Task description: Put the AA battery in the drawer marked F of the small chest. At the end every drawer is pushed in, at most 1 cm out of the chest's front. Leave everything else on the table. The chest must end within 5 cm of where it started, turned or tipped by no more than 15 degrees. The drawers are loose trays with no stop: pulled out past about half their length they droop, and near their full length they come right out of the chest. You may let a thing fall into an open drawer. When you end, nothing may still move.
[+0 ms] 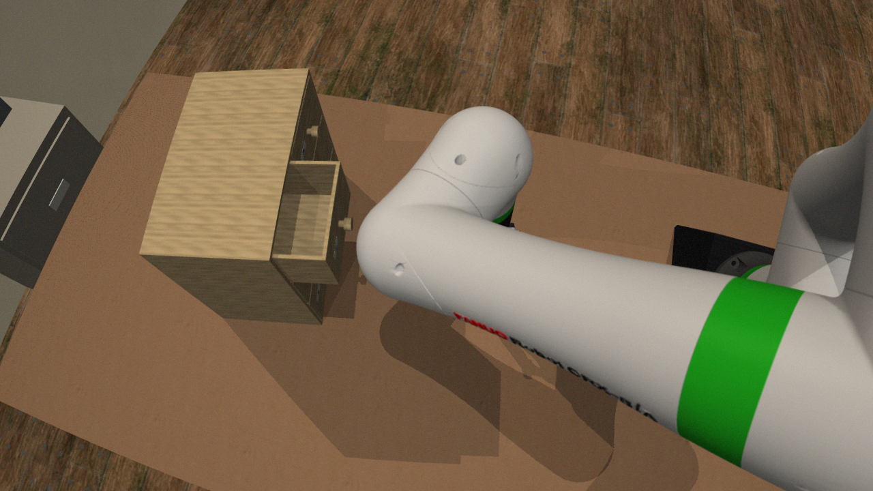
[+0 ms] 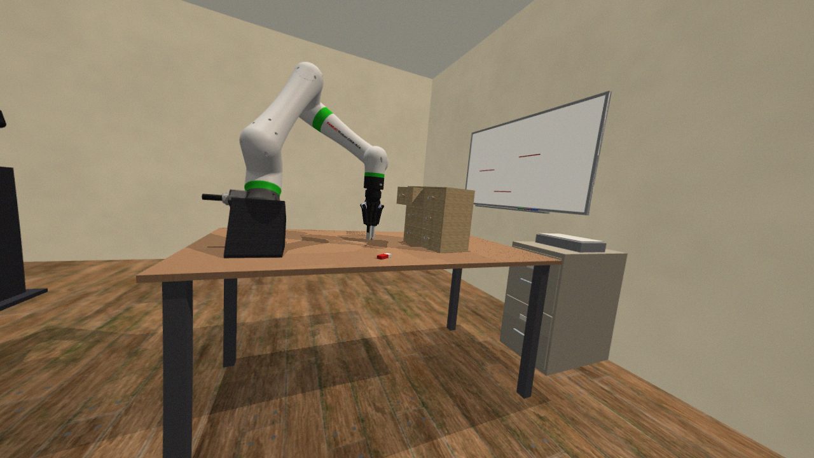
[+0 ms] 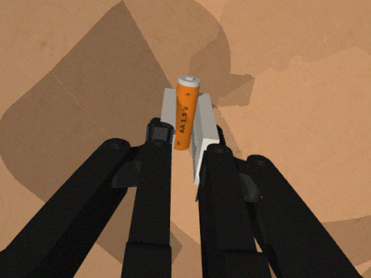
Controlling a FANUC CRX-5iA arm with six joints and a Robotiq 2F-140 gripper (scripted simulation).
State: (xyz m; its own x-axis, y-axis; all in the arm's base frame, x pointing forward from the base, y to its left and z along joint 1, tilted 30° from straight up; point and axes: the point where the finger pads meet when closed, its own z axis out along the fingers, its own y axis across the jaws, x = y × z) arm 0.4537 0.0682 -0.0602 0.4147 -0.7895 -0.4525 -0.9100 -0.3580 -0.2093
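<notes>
Right now my hand is 260 mm short of the drawer, 170 mm below it and 70 mm to the right of it. Also, from my hand: eraser 230 mm to the right, 60 mm below; then orange AA battery 30 mm below.
</notes>
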